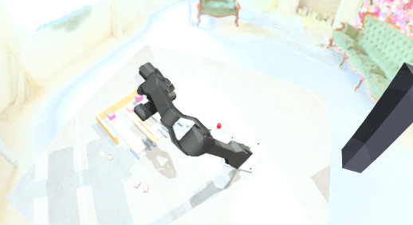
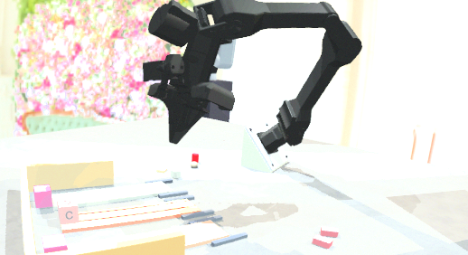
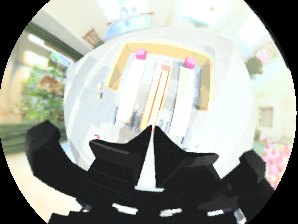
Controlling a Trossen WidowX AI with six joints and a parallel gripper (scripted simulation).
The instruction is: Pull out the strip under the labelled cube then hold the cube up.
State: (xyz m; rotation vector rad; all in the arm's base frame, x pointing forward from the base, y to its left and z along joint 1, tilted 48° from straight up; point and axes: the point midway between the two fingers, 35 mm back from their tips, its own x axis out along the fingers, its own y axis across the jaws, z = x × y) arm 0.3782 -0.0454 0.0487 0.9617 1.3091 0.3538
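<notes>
My gripper tip is 80 mm short of the strip, 20 mm to the left of it and 120 mm above it. From my gripper tip the other things lie so: red piece (250 mm behind, 140 mm to the right, 110 mm below).
</notes>
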